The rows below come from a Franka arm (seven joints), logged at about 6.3 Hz.
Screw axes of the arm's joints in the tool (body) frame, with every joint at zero. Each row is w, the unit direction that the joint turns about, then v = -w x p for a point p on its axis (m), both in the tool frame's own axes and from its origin. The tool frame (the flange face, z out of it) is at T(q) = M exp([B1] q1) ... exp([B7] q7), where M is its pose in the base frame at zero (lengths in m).
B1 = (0, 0, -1, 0, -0.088, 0)
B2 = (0, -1, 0, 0.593, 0, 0.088)
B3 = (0, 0, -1, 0, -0.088, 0)
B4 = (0, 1, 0, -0.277, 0, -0.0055)
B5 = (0, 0, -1, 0, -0.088, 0)
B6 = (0, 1, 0, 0.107, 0, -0.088)
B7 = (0, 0, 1, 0, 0, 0)
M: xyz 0.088 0 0.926 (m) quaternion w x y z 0 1 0 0
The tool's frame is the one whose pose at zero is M.
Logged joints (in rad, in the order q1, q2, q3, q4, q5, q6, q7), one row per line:
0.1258, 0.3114, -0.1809, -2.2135, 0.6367, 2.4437, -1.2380
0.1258, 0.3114, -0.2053, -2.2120, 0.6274, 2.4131, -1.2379
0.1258, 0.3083, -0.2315, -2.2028, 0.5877, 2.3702, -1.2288
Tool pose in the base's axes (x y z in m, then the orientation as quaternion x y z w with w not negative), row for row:
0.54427, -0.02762, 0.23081, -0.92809, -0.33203, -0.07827, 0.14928
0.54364, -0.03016, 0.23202, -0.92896, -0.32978, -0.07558, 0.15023
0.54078, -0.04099, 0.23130, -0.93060, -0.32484, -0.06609, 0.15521
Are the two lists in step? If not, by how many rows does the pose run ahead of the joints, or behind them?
The pose runs 1 row behind the joints: the pose in row i belongs to the joints in row i - 1.
